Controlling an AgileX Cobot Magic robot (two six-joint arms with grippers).
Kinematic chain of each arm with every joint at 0, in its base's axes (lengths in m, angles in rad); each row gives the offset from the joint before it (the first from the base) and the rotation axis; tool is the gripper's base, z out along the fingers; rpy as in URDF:
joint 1: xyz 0 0 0.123 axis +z
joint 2: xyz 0 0 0 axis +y
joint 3: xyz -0.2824 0 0.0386 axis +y
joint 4: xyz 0.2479 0 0.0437 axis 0.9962 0 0.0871
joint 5: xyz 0 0 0 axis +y
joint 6: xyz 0.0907 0 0.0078 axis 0.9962 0 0.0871
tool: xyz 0 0 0 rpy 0 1.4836 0
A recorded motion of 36 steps. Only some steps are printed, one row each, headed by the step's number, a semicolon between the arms.
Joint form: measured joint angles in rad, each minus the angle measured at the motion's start. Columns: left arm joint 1, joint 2, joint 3, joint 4, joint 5, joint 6; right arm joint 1, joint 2, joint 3, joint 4, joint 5, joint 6.
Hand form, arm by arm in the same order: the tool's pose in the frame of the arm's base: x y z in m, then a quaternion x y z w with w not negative. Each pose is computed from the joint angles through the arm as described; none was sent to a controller.
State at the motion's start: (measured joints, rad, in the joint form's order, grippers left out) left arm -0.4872 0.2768 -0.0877 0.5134 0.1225 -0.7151; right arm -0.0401 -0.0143 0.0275 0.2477 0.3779 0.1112
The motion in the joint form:
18: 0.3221 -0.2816 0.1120 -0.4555 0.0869 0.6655; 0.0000 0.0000 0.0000 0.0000 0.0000 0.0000
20: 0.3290 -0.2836 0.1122 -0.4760 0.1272 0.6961; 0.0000 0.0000 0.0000 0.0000 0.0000 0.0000
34: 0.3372 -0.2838 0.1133 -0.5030 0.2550 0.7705; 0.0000 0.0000 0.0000 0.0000 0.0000 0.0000
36: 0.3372 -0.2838 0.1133 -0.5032 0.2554 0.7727; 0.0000 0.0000 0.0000 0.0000 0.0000 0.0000
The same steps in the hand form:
18: 0.0556 -0.0082 0.1861 0.06100 0.75281 -0.04721 0.65370; 0.0526 0.0062 0.1716 0.12582 0.79258 0.12551 0.58330
20: 0.0550 -0.0079 0.1826 0.06432 0.76511 -0.04158 0.63933; 0.0526 0.0062 0.1716 0.12582 0.79258 0.12551 0.58330
34: 0.0522 -0.0075 0.1709 0.08554 0.80292 -0.02350 0.58945; 0.0526 0.0062 0.1716 0.12582 0.79258 0.12551 0.58330
36: 0.0521 -0.0075 0.1709 0.08638 0.80295 -0.02293 0.58931; 0.0526 0.0062 0.1716 0.12582 0.79258 0.12551 0.58330

